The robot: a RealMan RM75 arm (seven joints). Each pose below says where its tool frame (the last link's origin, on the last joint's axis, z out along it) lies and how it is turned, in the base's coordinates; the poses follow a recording.
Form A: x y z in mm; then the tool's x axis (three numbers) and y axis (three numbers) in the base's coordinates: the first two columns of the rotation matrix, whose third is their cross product.
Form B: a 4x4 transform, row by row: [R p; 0 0 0 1], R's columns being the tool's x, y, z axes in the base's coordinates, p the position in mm. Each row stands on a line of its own. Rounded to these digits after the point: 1 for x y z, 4 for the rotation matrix.
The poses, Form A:
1: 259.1, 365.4, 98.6, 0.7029, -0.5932, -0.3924, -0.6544, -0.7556, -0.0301
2: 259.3, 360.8, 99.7, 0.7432, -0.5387, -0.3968, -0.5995, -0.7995, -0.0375
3: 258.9, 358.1, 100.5, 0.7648, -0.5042, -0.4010, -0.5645, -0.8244, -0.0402
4: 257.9, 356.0, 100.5, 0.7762, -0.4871, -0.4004, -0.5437, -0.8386, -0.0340
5: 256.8, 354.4, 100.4, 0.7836, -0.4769, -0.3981, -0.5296, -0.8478, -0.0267
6: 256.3, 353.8, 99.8, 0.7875, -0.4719, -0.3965, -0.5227, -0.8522, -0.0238
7: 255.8, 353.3, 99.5, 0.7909, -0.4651, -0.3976, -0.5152, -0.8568, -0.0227
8: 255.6, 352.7, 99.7, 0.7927, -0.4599, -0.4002, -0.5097, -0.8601, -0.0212
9: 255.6, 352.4, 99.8, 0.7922, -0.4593, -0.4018, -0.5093, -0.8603, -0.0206
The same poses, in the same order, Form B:
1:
0.7029, -0.6544, -0.2786, 259.1
-0.5932, -0.7556, 0.2779, 365.4
-0.3924, -0.0301, -0.9193, 98.6
0, 0, 0, 1

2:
0.7432, -0.5995, -0.2970, 259.3
-0.5387, -0.7995, 0.2658, 360.8
-0.3968, -0.0375, -0.9171, 99.7
0, 0, 0, 1

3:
0.7648, -0.5645, -0.3103, 258.9
-0.5042, -0.8244, 0.2571, 358.1
-0.4010, -0.0402, -0.9151, 100.5
0, 0, 0, 1

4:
0.7762, -0.5437, -0.3192, 257.9
-0.4871, -0.8386, 0.2441, 356.0
-0.4004, -0.0340, -0.9158, 100.5
0, 0, 0, 1

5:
0.7836, -0.5296, -0.3248, 256.8
-0.4769, -0.8478, 0.2318, 354.4
-0.3981, -0.0267, -0.9169, 100.4
0, 0, 0, 1

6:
0.7875, -0.5227, -0.3267, 256.3
-0.4719, -0.8522, 0.2260, 353.8
-0.3965, -0.0238, -0.9178, 99.8
0, 0, 0, 1

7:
0.7909, -0.5152, -0.3301, 255.8
-0.4651, -0.8568, 0.2228, 353.3
-0.3976, -0.0227, -0.9173, 99.5
0, 0, 0, 1

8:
0.7927, -0.5097, -0.3345, 255.6
-0.4599, -0.8601, 0.2208, 352.7
-0.4002, -0.0212, -0.9162, 99.7
0, 0, 0, 1

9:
0.7922, -0.5093, -0.3362, 255.6
-0.4593, -0.8603, 0.2210, 352.4
-0.4018, -0.0206, -0.9155, 99.8
0, 0, 0, 1

